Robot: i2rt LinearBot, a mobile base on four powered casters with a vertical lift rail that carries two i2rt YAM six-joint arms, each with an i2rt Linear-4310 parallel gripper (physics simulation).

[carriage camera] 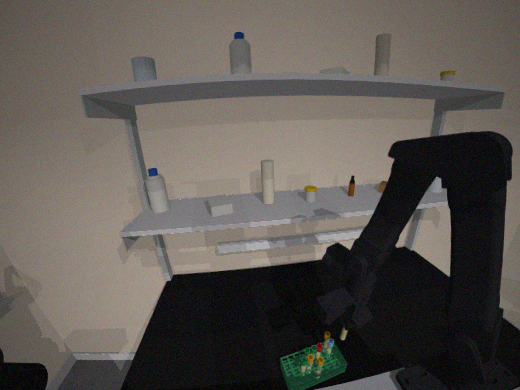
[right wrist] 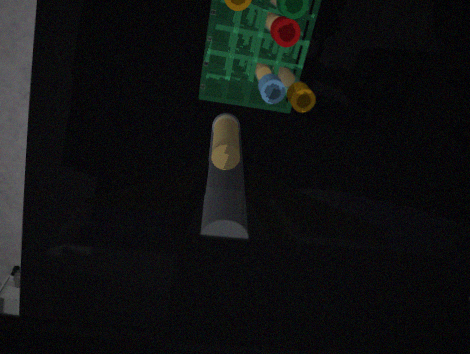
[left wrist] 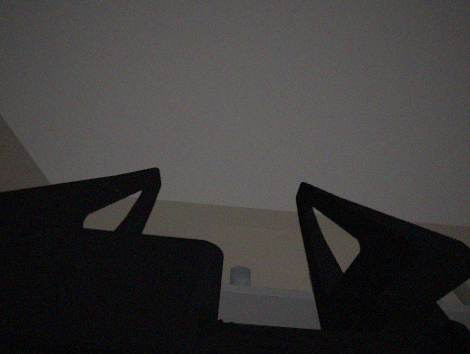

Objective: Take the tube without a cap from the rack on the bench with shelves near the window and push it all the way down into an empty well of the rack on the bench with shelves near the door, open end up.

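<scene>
An uncapped clear tube (carriage camera: pixel 344 333) (right wrist: pixel 226 150) with pale yellow contents is held by my right gripper (carriage camera: pixel 349 320). The gripper is shut on it, though its dark fingers are hard to make out in the right wrist view. The tube is out of the green rack (carriage camera: pixel 334 372) (right wrist: pixel 214 87), beyond its end and above the black bench. The rack holds tubes with red (right wrist: pixel 285 31), blue (right wrist: pixel 272 90), amber (right wrist: pixel 301 97) and green (right wrist: pixel 293 5) caps. My left gripper (left wrist: pixel 229 183) is wide open and empty, raised toward the ceiling. A second rack does not show.
The black bench top (carriage camera: pixel 225 320) stands against the wall. A lower shelf (carriage camera: pixel 240 218) above it carries a blue-capped bottle (carriage camera: pixel 158 194), a white box (carriage camera: pixel 221 206), a tall cream cylinder (carriage camera: pixel 268 182) and a yellow-lidded jar (carriage camera: pixel 310 194). An upper shelf (carriage camera: pixel 290 87) holds more containers.
</scene>
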